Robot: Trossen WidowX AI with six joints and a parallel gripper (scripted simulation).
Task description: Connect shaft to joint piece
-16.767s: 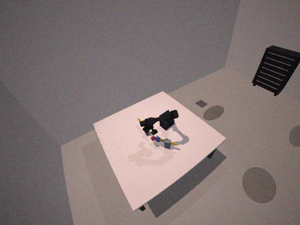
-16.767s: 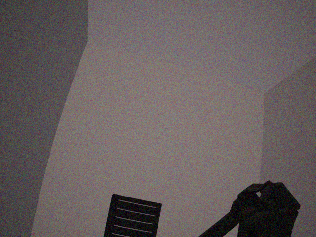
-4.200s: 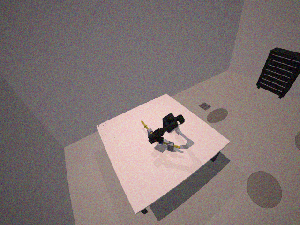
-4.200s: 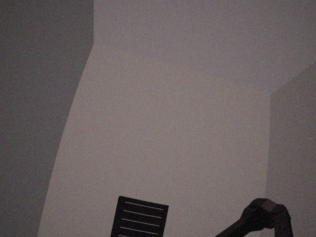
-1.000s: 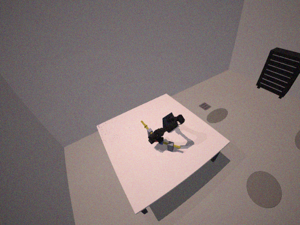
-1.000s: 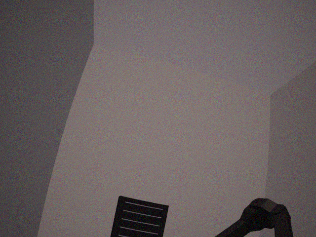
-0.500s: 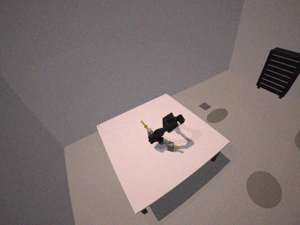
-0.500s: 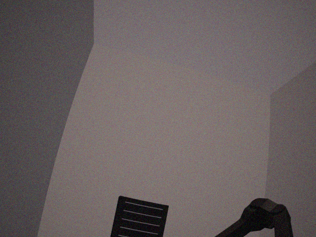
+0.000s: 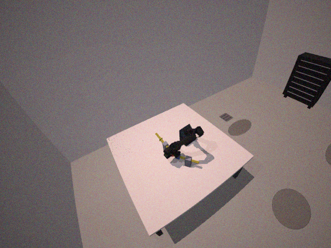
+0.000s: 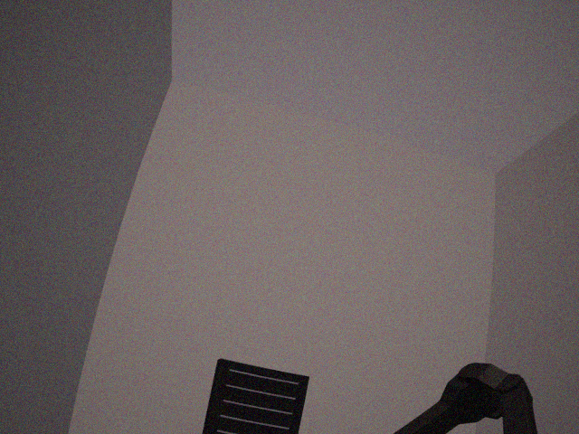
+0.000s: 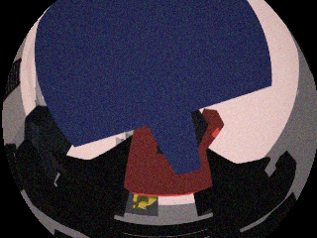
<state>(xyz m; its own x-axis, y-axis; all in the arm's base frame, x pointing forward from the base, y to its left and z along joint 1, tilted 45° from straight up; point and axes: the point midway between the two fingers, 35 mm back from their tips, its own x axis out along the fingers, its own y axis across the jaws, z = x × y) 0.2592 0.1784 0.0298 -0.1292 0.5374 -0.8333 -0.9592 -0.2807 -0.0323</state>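
The red square joint piece is 40 mm above my gripper tip and 10 mm to the left of it.
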